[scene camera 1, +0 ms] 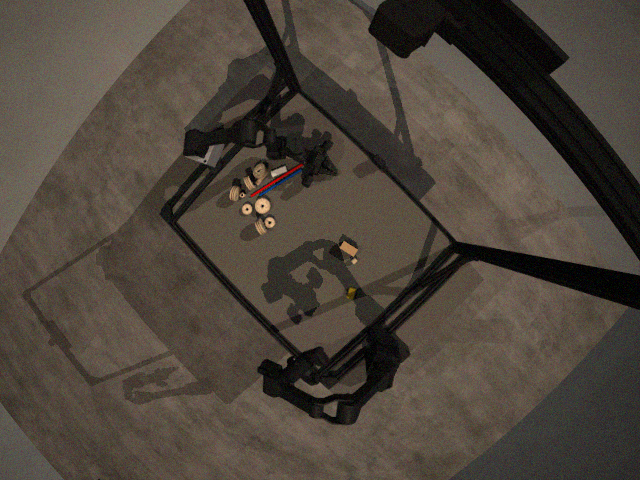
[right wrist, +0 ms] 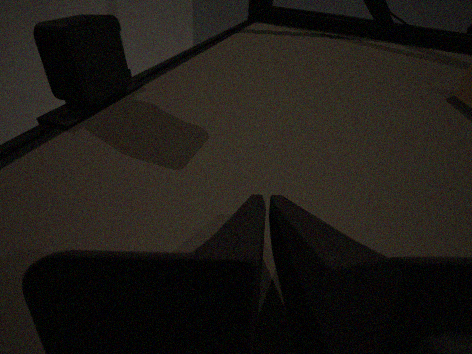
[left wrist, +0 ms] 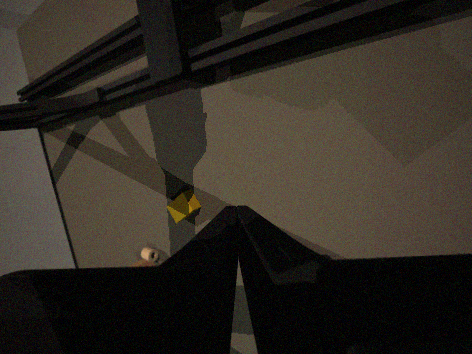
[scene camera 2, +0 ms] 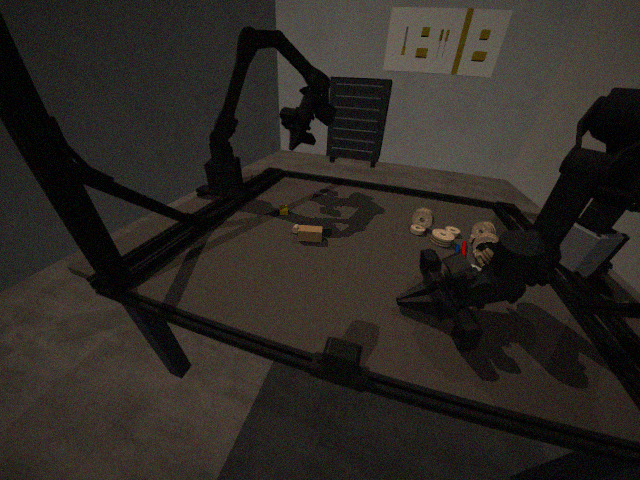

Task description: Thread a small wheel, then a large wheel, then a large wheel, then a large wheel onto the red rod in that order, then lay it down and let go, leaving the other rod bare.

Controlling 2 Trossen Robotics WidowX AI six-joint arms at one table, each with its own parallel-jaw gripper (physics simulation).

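Frame: origin at the left arm's base, x right, y up, z back, level; millimetres.
Seen in the pictures: left gripper, fingertip midpoint: [scene camera 1: 322,348] [left wrist: 236,216] [scene camera 2: 290,150]; right gripper, fingertip midpoint: [scene camera 1: 337,175] [right wrist: 265,205] [scene camera 2: 396,301]; left arm's base, link origin: [scene camera 1: 384,367] [scene camera 2: 222,160]; right arm's base, link origin: [scene camera 1: 200,147] [scene camera 2: 592,226].
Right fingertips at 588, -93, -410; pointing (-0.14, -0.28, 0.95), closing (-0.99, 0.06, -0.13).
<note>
Pixels of each thing's top centre, then the offset from my right fingertips to it, as dx, dy, dz.
- red rod, top centre: [scene camera 2: 462,268] [scene camera 1: 280,177] -77, -6, -197
- blue rod, top centre: [scene camera 2: 455,263] [scene camera 1: 280,182] -97, -6, -193
- large pale wheel, top centre: [scene camera 2: 443,234] [scene camera 1: 262,205] -202, +6, -222
- large wheel, top centre: [scene camera 2: 425,209] [scene camera 1: 258,226] -276, +42, -200
- white block, top centre: [scene camera 1: 278,171] -60, -3, -212
- tan block, top centre: [scene camera 2: 310,228] [scene camera 1: 348,248] -238, +15, +133
- small pale cylinder, top centre: [left wrist: 144,257] [scene camera 2: 296,225] [scene camera 1: 354,260] -273, +4, +167
- yellow block, top centre: [left wrist: 179,208] [scene camera 2: 283,207] [scene camera 1: 351,293] -390, +0, +202
The red rod [scene camera 1: 276,181] [scene camera 2: 464,248] lies beside the blue rod [scene camera 1: 281,182] [scene camera 2: 457,249]; no wheel shows on their visible lengths. A large pale wheel [scene camera 1: 257,208] lies flat near the rods' lower-left end in scene camera 1, with small wheels [scene camera 1: 244,210] [scene camera 1: 272,225] near it. Another large wheel [scene camera 1: 260,227] [scene camera 2: 422,219] stands on edge. More wheels [scene camera 1: 259,171] [scene camera 1: 234,193] cluster above. My right gripper [scene camera 1: 334,172] [scene camera 2: 399,300] [right wrist: 265,205] is shut and empty, beyond the rods' upper-right end. My left gripper [scene camera 2: 295,145] [left wrist: 236,216] is shut and empty, raised far from the wheels.
A white block [scene camera 1: 279,171] lies beside the rods. A tan block [scene camera 1: 348,248] [scene camera 2: 310,233] lies with a small pale cylinder [scene camera 1: 354,260] [scene camera 2: 295,227] [left wrist: 148,254]. A yellow block [scene camera 1: 351,293] [scene camera 2: 283,210] [left wrist: 180,207] lies nearer the left arm. Dark frame rails border the table.
</note>
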